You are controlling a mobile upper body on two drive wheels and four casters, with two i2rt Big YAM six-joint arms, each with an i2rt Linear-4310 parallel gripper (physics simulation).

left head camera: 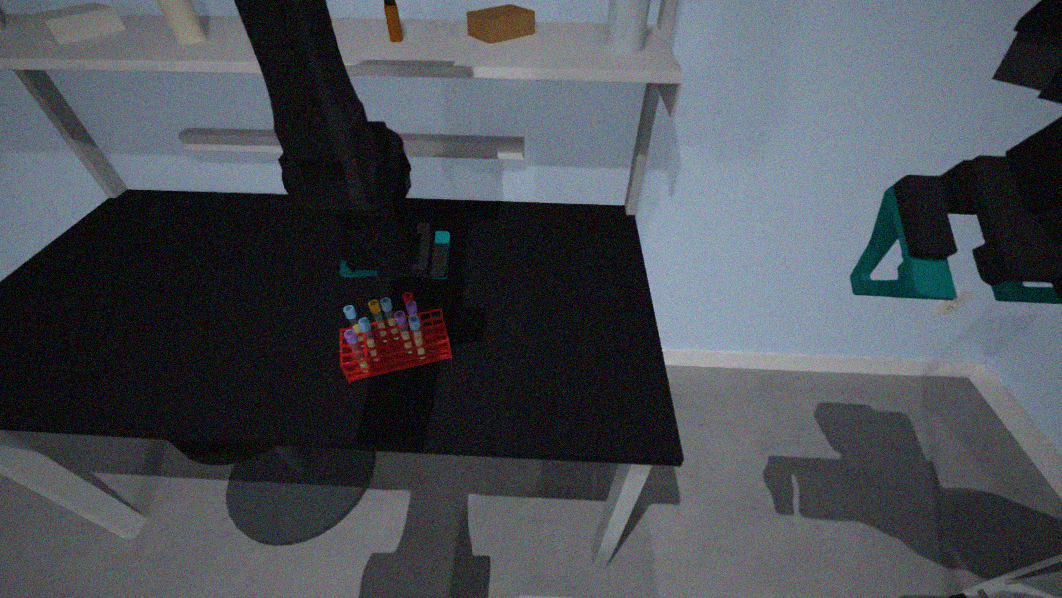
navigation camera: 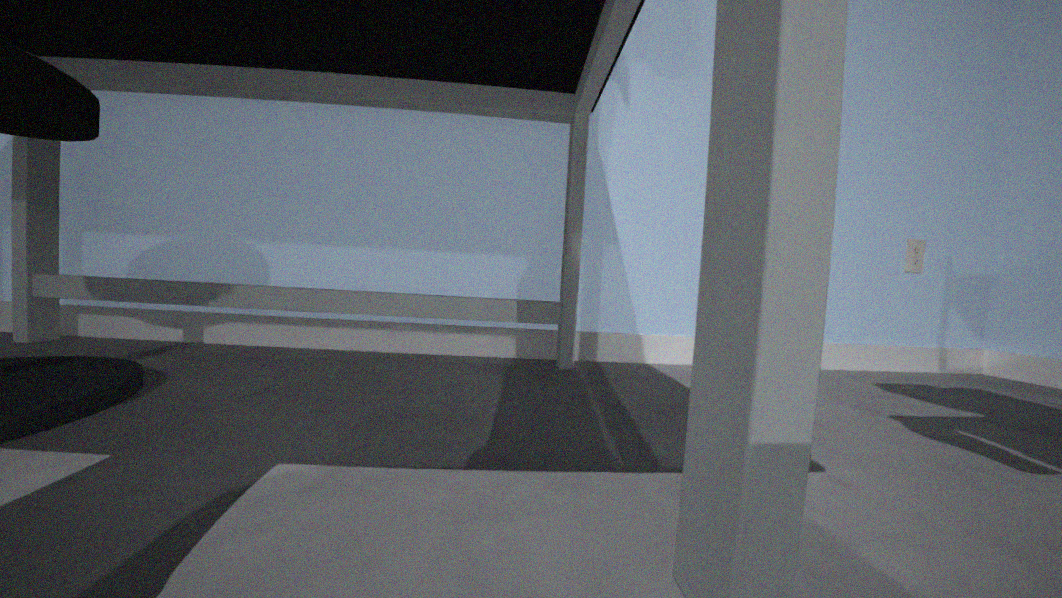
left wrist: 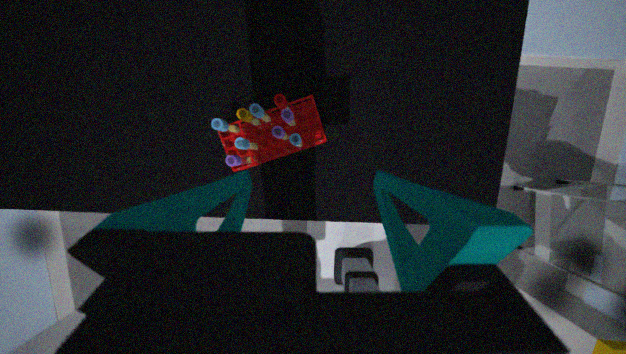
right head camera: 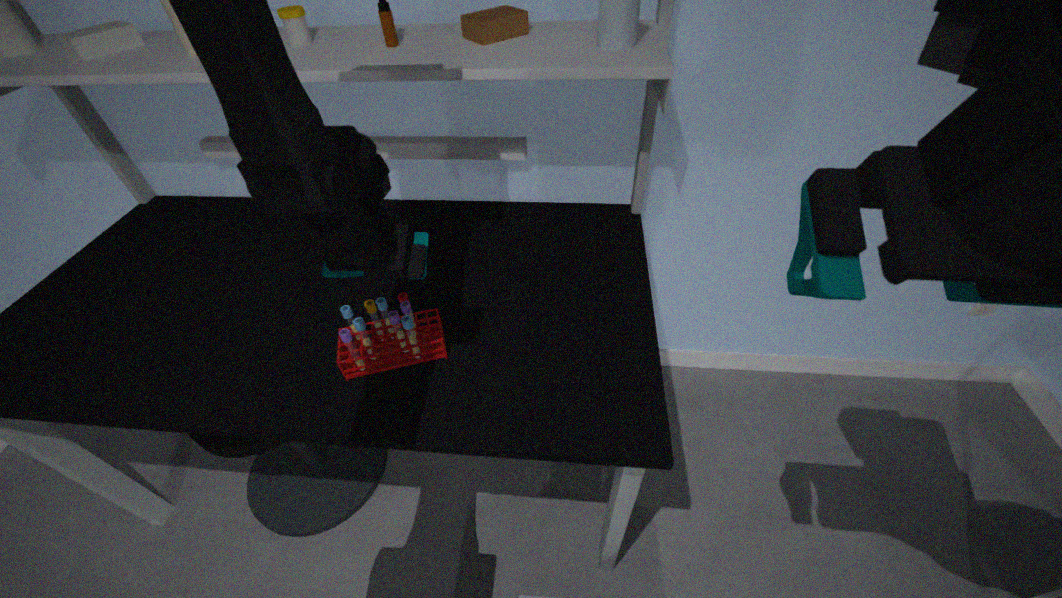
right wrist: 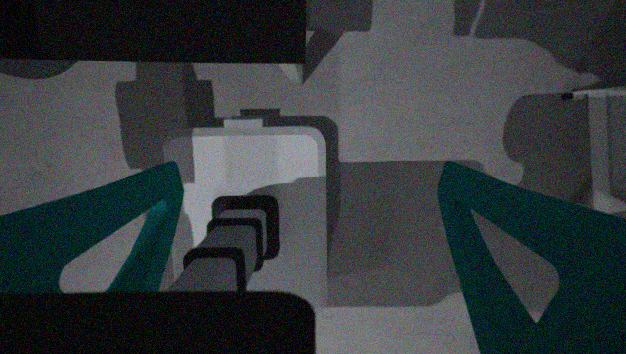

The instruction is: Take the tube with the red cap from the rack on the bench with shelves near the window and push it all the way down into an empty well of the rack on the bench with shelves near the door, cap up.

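The tube with the red cap stands cap up in the back row of a red rack, behind a purple-capped tube. The rack stands on a black bench with shelves. My left gripper is open and empty above the bench, pointing down, apart from the rack. My right gripper is open and empty, off the bench's right side. A second rack does not show.
Several blue-, purple- and yellow-capped tubes share the rack. A shelf crosses behind the left arm, bearing a brown box and bottles. A bench leg stands close in front of the base. A stool stands under the bench.
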